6 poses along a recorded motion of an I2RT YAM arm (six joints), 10 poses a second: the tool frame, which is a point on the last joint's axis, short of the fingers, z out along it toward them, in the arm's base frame.
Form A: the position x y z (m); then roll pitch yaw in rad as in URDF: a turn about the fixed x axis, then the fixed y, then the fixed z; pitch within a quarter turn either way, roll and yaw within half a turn.
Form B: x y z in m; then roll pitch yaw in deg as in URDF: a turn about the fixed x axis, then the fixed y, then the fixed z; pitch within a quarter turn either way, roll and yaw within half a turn. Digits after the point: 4 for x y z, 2 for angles.
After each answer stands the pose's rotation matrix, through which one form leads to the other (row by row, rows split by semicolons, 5 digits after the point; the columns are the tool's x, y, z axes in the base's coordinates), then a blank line. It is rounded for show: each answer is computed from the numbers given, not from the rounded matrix.
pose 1, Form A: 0.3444, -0.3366, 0.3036, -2.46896, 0.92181, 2.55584
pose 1, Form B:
0.3444, -0.3366, 0.3036, -141.46, 52.82, 146.44
-0.50363 0.84604 0.17484; 0.33412 0.37738 -0.86368; -0.79670 -0.37656 -0.47274

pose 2, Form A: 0.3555, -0.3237, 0.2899, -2.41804, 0.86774, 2.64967
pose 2, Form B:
0.3555, -0.3237, 0.2899, -138.54, 49.72, 151.81
-0.56989 0.79916 0.19124; 0.30538 0.42204 -0.85359; -0.76287 -0.42805 -0.48456

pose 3, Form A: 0.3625, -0.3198, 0.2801, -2.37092, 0.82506, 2.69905
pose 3, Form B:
0.3625, -0.3198, 0.2801, -135.84, 47.27, 154.64
-0.61315 0.76967 0.17794; 0.29057 0.42919 -0.85520; -0.73459 -0.47266 -0.48679

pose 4, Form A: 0.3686, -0.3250, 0.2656, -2.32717, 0.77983, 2.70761
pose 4, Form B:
0.3686, -0.3250, 0.2656, -133.34, 44.68, 155.13
-0.64512 0.75259 0.13200; 0.29898 0.40762 -0.86282; -0.70316 -0.51716 -0.48797

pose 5, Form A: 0.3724, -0.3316, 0.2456, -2.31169, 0.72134, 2.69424
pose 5, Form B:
0.3724, -0.3316, 0.2456, -132.45, 41.33, 154.37
-0.67703 0.73130 0.08268; 0.32483 0.39774 -0.85807; -0.66039 -0.55408 -0.50683

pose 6, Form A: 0.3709, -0.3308, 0.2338, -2.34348, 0.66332, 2.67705
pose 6, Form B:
0.3709, -0.3308, 0.2338, -134.27, 38.01, 153.38
-0.70445 0.70691 0.06348; 0.35301 0.42656 -0.83272; -0.61574 -0.56421 -0.55004

